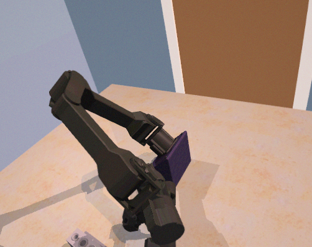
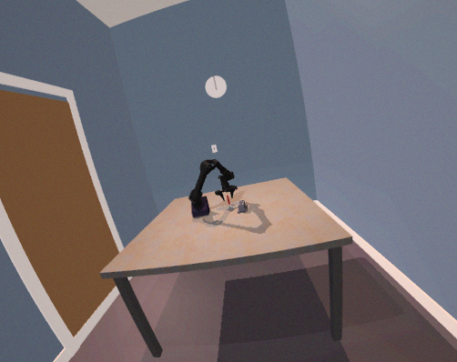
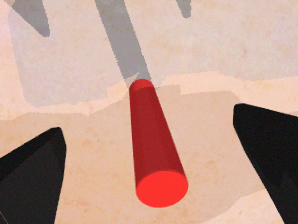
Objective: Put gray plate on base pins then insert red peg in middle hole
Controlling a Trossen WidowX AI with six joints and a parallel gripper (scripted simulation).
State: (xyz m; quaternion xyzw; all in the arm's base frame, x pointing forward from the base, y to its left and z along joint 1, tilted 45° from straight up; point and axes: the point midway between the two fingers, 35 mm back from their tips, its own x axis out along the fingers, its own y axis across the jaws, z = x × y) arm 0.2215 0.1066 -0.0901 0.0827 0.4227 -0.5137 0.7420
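Now: gripper tip right at the red peg. From my gripper tip the other things lie so: base 13 cm ahead, 16 cm to the right, 3 cm below; then gray plate 13 cm ahead, 16 cm to the right.
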